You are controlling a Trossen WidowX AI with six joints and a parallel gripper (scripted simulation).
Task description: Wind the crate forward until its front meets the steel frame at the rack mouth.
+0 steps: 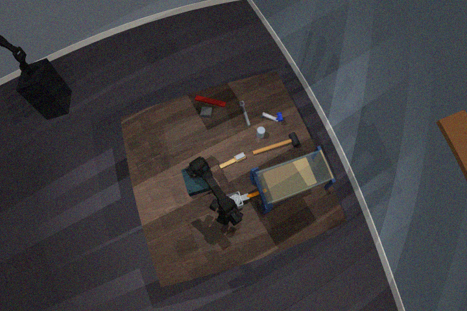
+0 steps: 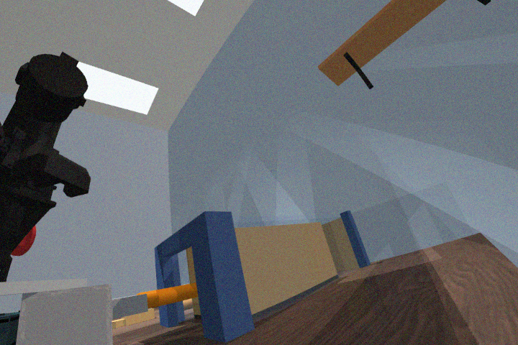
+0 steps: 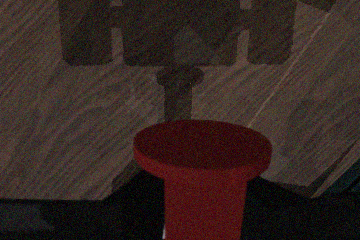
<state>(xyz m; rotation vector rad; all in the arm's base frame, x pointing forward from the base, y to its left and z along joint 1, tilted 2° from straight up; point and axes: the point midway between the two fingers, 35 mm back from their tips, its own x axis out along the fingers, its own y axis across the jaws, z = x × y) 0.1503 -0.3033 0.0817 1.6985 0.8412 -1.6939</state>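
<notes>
My gripper tip is now 20 mm short of the red-knobbed winch handle, 30 mm to the right of it and 10 mm above it. Round my gripper tip: blue steel frame: 220 mm ahead, 100 mm to the left, 10 mm below; then red knob: 20 mm above; then grey winch: 50 mm ahead, 70 mm to the left, 80 mm below.
</notes>
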